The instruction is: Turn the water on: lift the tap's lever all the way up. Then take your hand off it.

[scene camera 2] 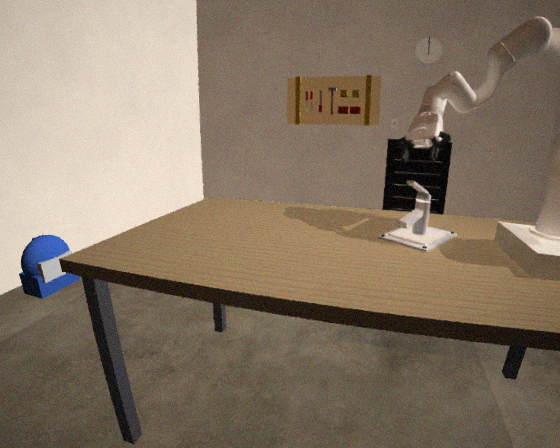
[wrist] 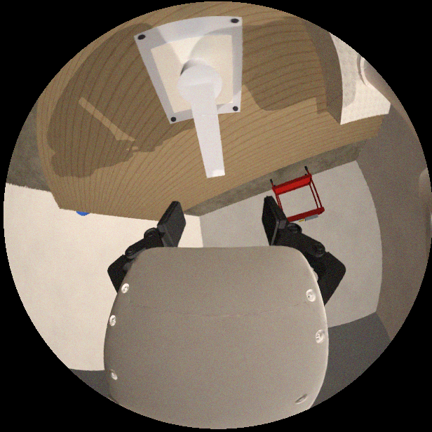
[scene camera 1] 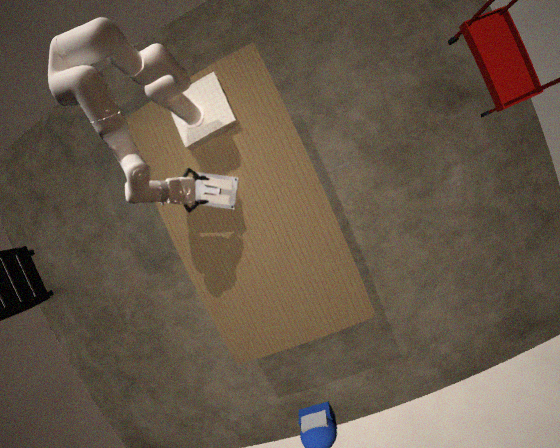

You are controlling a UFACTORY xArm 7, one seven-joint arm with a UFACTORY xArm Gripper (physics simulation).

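Frame: origin at the arm's base, x ahead, y left, z up, level; millimetres.
Seen in the pictures: gripper, fingertip midpoint: (scene camera 2: 417, 160) (scene camera 1: 207, 190); arm's base at its link origin: (scene camera 2: 551, 235) (scene camera 1: 193, 116).
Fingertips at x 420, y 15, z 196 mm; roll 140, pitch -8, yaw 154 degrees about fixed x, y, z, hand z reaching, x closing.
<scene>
Pixels of each thing's top centre, then the offset from my fingertips to it. "pt": a spot on its surface instead. Level surfaces: height alone.
- white tap at a spot on its surface: (scene camera 2: 422, 217) pt dz -186, dx -37, dy -40 mm
- short spout at its top centre: (scene camera 2: 412, 211) dz -160, dx -1, dy -2 mm
- wooden table at its surface level: dz -260 mm
The white tap (scene camera 2: 422, 217) (wrist: 192, 67) stands upright on its white base plate (scene camera 1: 233, 199) (scene camera 2: 440, 237) (wrist: 155, 75), with a short spout (scene camera 2: 411, 219) low on its side. The tap's lever (scene camera 2: 420, 188) (wrist: 207, 135) slopes upward from the top of the body to its free end. My gripper (scene camera 1: 204, 190) (scene camera 2: 420, 156) (wrist: 221, 209) is open and empty. In the scene camera 2 view it is above the lever, apart from it. In the wrist view the lever's free end lies beyond the fingertips, not between them.
The tap stands on the wooden table (scene camera 1: 300, 260) (scene camera 2: 250, 260) (wrist: 150, 185), near a long edge. The arm's white base block (scene camera 1: 220, 102) (scene camera 2: 517, 245) is on the same table. A red cart (scene camera 1: 500, 106), a black drawer cabinet (scene camera 2: 392, 175) and a blue object (scene camera 1: 320, 435) (scene camera 2: 45, 252) stand away from it.
</scene>
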